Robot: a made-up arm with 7 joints. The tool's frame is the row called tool. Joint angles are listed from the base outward. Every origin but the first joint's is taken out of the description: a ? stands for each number. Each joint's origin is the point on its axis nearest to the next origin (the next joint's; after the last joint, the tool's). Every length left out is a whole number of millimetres.
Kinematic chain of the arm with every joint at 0, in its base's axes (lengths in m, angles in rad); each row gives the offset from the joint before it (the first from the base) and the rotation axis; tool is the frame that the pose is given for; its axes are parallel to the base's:
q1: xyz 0.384 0 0.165 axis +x
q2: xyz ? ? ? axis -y
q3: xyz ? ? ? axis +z
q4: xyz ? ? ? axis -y
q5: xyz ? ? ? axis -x
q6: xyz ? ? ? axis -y
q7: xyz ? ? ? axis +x
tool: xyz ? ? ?
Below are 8 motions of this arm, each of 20 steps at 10 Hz.
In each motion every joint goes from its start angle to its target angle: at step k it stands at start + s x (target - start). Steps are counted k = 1, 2, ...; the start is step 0. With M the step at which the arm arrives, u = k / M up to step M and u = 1 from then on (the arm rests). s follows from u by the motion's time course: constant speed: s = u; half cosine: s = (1 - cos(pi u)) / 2; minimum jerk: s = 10 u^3 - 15 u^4 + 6 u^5.
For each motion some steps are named. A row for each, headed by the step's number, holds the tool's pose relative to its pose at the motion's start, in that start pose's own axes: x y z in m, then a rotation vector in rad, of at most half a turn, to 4 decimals.
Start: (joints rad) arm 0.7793 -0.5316 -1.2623 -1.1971 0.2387 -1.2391 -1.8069
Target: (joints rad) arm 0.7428 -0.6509 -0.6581 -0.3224 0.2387 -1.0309 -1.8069
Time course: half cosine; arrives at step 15
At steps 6, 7, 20:
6: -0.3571 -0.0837 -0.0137 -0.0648 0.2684 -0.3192
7: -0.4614 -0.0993 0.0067 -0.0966 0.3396 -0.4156
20: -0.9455 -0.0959 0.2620 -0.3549 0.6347 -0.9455

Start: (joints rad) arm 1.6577 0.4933 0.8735 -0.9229 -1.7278 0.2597 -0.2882
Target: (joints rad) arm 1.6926 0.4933 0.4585 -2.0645 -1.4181 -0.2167 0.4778
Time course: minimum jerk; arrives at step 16
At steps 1, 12, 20:
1: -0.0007 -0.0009 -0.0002 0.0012 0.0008 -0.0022
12: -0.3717 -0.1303 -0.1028 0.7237 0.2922 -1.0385
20: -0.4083 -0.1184 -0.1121 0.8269 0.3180 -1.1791

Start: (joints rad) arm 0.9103 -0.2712 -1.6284 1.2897 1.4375 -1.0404 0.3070
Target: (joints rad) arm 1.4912 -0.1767 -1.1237 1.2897 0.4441 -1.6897 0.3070
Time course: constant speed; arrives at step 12
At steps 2, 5, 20:
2: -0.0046 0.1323 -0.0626 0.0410 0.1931 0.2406
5: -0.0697 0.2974 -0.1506 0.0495 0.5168 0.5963
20: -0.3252 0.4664 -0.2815 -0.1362 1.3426 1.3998

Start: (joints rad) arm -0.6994 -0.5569 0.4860 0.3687 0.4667 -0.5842 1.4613
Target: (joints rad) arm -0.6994 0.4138 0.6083 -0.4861 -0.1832 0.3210 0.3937
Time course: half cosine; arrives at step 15
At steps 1, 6, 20:
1: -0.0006 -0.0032 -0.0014 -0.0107 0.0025 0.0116
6: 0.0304 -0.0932 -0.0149 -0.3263 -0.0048 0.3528
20: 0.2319 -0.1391 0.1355 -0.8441 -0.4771 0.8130

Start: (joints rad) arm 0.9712 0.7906 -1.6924 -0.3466 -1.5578 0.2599 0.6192
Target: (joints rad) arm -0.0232 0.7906 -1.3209 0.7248 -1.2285 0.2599 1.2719
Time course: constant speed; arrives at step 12
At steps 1, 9, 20:
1: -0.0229 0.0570 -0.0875 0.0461 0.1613 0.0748
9: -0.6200 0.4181 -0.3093 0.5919 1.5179 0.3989
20: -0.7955 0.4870 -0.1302 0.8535 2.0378 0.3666

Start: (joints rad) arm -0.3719 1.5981 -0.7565 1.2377 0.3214 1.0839 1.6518
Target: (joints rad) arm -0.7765 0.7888 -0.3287 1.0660 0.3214 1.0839 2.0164
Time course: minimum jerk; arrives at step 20
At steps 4, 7, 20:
4: -0.0036 -0.0134 -0.0188 0.0884 -0.0065 -0.0272
7: -0.0133 -0.0448 -0.0769 0.3590 -0.0263 -0.1100
20: -0.0249 -0.0693 -0.2962 1.5097 -0.0842 -0.4862

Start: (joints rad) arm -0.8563 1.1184 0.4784 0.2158 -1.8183 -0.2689 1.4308
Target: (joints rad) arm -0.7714 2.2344 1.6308 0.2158 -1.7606 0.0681 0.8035
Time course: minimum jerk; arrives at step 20
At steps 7, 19, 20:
7: -0.0247 -0.2138 0.0103 -0.2798 0.1681 -0.2109
19: -0.2224 -0.6867 0.5332 -1.4157 0.6334 -0.7784
20: -0.2226 -0.6868 0.5344 -1.4176 0.6340 -0.7791

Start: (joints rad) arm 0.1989 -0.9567 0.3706 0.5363 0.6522 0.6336 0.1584
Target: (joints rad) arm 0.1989 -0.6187 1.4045 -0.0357 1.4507 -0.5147 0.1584
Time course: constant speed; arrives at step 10
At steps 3, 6, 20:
3: 0.0264 0.1546 -0.0821 -0.0115 0.2370 0.2771
6: 0.0774 0.2840 -0.0814 -0.1967 0.3780 0.5554
20: 0.1653 0.4358 0.0453 -0.6592 0.3700 0.7729

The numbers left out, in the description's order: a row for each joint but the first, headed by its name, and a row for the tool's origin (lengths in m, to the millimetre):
q2: 0 -0.035 0.057
q3: -0.265 0 0.071
q4: -0.041 -0.268 0
q5: 0.335 0 0.037
q6: 0 -0.109 -0.029
q7: 0.162 0 0.094
tool: 0 -0.109 -0.377

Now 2 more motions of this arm.
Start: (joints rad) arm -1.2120 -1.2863 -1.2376 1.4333 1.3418 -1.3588 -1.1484
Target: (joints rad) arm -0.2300 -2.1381 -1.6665 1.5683 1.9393 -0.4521 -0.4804
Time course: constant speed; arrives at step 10
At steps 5, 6, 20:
5: -0.1188 -0.1585 0.4035 0.2016 -0.4752 -0.7284
6: -0.1599 -0.1753 0.4611 0.2790 -0.5962 -0.8657
20: -0.3471 -0.2170 0.5754 0.6732 -1.0581 -1.3815

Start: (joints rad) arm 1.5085 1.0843 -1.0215 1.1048 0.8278 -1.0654 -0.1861
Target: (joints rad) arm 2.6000 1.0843 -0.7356 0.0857 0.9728 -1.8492 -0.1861
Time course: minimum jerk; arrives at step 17
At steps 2, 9, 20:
2: -0.0072 -0.0015 -0.0052 -0.0124 0.0294 0.0026
9: -0.3401 -0.0540 -0.0776 -0.4192 1.2370 0.0910
20: -0.5299 -0.0327 0.0165 -0.6646 2.2272 0.2131

